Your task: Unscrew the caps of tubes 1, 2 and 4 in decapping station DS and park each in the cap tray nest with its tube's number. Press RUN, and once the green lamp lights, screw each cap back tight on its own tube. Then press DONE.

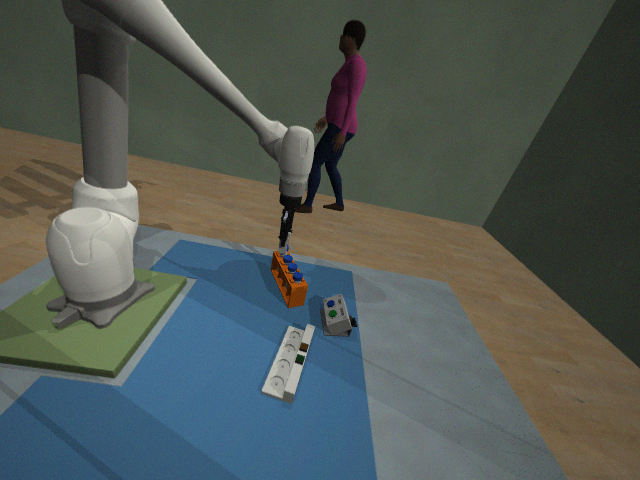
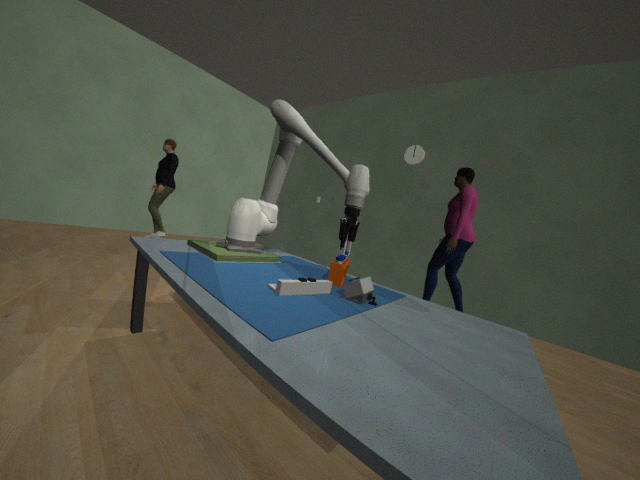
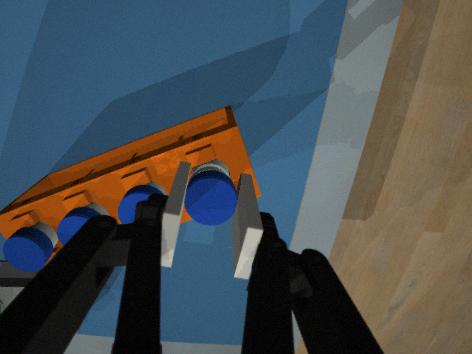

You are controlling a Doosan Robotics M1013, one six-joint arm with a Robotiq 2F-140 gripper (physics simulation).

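Frame: origin at the arm's base, x left, y back, z up, level; centimetres.
Where they show: gripper, fingertip midpoint: (image 1: 283,249) (image 2: 343,254) (image 3: 212,187); arm's base, link origin: (image 1: 105,297) (image 2: 239,248).
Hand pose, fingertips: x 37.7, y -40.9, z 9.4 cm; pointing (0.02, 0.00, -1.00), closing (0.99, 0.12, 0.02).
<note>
Each offset is from my fingertips to the centre of the thing.
The orange decapping station {dx -6.2, dy -5.1, dz -6.8 cm} (image 1: 290,286) (image 2: 338,272) (image 3: 164,154) stands on the blue mat and holds tubes with blue caps. My gripper (image 1: 285,248) (image 2: 345,250) (image 3: 212,187) points straight down over the station's far end and is shut on the blue cap {dx +0.0, dy -0.3, dz +1.0 cm} (image 3: 211,198) of the end tube. The grey tube neck shows under that cap. Three other blue caps {dx -4.1, dy -3.5, dz -0.6 cm} (image 1: 288,258) {dx -8.2, dy -6.7, dz -0.6 cm} (image 1: 292,267) {dx -12.2, dy -10.0, dz -0.6 cm} (image 1: 298,275) sit on their tubes beside it. The grey button box {dx -16.2, dy -26.5, dz -7.8 cm} (image 1: 337,323) (image 2: 358,287) stands to the tray's right.
The arm's base stands on a green plate (image 1: 118,338) at the mat's left. The table edge and wooden floor lie past the station. A person in a magenta top (image 1: 342,110) (image 2: 458,224) walks behind the table. Another person (image 2: 163,186) stands at the far left.
</note>
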